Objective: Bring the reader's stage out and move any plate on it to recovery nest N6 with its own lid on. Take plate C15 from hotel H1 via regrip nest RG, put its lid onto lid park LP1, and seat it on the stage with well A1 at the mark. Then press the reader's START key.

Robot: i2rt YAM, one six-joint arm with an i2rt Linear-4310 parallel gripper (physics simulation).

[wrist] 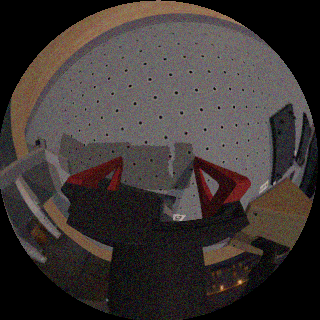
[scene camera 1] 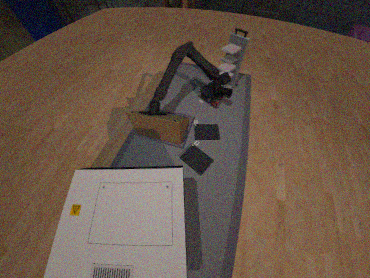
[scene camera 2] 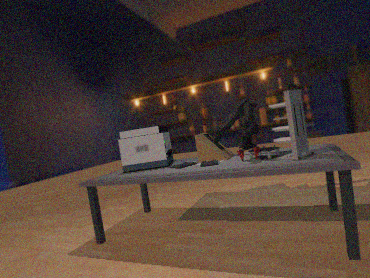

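Where they show: gripper, fingertip midpoint: (wrist: 157, 160) (scene camera 1: 217, 104) (scene camera 2: 249, 160); arm's base, link origin: (wrist: 271, 245) (scene camera 1: 153, 114) (scene camera 2: 213, 141).
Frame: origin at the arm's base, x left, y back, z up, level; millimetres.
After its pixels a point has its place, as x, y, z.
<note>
My gripper (scene camera 1: 216, 103) @(381, -321, -125) (scene camera 2: 249, 154) @(381, -321, -125) (wrist: 157, 160) @(381, -321, -125) is open, its red fingers low over the table beside the regrip nest RG (scene camera 2: 270, 150) @(516, -295, -75). No plate shows between the fingers. The nest's label shows in the wrist view, but the gripper body hides most of the nest. Hotel H1 (scene camera 1: 240, 56) @(660, -367, 142) (scene camera 2: 298, 125) @(703, -342, 60) stands at the table's far end in scene camera 1, with pale plates (scene camera 1: 231, 48) (scene camera 2: 281, 128) on its shelves; their names are unreadable. Lid park LP1 (scene camera 1: 207, 132) @(88, -335, -119) (wrist: 284, 142) @(117, -337, -119) is a dark pad. The white reader (scene camera 1: 132, 215) @(-478, -270, 200) (scene camera 2: 145, 150) @(-408, -398, 25) stands at the other end; its stage and START key cannot be made out.
A second dark pad (scene camera 1: 196, 160) @(-126, -342, -117) lies between LP1 and the reader. The arm's wooden wedge base (scene camera 1: 160, 129) @(-76, -91, -13) (scene camera 2: 212, 149) @(67, -185, -43) (wrist: 280, 210) @(88, -183, -64) stands beside the pads. The hotel's grey frame is close on the left in the wrist view. The perforated table top (wrist: 165, 75) @(359, -425, -129) spreads beyond the fingers.
</note>
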